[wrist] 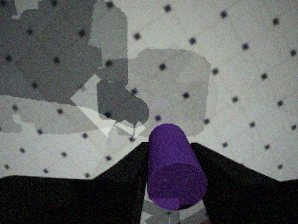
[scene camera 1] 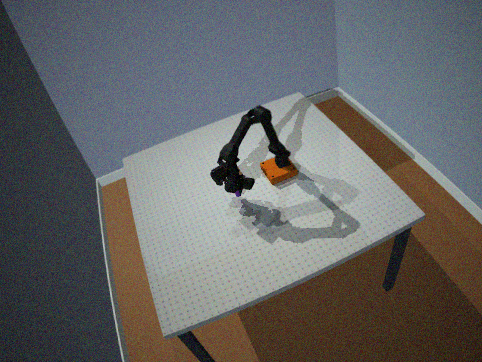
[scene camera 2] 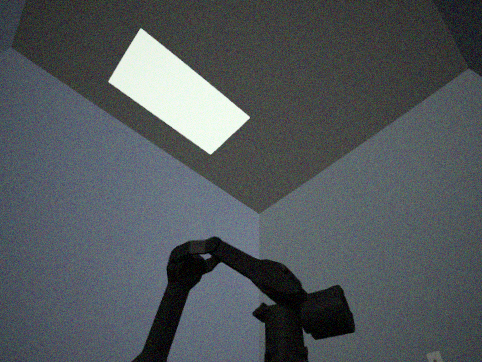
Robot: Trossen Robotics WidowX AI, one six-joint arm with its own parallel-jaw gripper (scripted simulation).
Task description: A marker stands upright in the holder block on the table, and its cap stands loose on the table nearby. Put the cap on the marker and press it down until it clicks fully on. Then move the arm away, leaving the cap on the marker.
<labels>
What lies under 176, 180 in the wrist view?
A purple cap.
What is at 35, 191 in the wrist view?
My gripper.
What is my gripper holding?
A purple cap.
</labels>
